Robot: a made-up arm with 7 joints.
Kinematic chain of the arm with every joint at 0, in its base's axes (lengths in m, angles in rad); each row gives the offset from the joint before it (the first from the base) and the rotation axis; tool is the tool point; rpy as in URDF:
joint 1: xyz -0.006 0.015 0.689 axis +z
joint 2: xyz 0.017 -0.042 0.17 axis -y
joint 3: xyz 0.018 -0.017 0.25 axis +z
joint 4: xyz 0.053 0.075 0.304 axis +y
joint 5: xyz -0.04 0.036 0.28 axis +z
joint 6: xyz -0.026 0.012 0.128 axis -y
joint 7: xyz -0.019 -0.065 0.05 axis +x
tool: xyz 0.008 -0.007 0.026 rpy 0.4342 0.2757 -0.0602
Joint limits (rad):
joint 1: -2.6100..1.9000
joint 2: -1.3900..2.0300
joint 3: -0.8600..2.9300
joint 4: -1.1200..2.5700
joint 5: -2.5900..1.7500
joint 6: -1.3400..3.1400
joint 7: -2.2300..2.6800
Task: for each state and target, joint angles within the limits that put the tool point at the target. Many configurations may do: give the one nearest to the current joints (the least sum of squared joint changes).
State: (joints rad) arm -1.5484 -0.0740 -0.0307 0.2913 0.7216 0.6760 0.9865
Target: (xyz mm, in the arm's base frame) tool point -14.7 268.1 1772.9
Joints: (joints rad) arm -1.6774 0.1410 -0.1332 -0.3598 0.5962 0.8581 1.0242
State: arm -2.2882 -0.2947 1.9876 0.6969 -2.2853 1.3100 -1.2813
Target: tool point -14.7 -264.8 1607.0
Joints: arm -2.5456 -0.6965 2.0895 1.2603 -2.4315 1.4869 -1.2946
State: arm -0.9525 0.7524 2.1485 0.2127 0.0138 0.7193 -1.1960
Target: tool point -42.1 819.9 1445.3
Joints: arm -1.4345 0.8141 2.0565 0.5477 0.0715 0.7175 -1.2145
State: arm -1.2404 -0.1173 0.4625 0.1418 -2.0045 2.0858 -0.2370
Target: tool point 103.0 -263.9 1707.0
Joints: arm -1.4611 -0.4783 0.4824 -0.2192 -1.9419 2.3487 -0.2422
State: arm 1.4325 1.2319 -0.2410 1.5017 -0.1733 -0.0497 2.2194
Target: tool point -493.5 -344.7 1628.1
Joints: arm 0.6277 0.9920 -0.0224 0.7681 -0.4321 -0.0128 2.0713
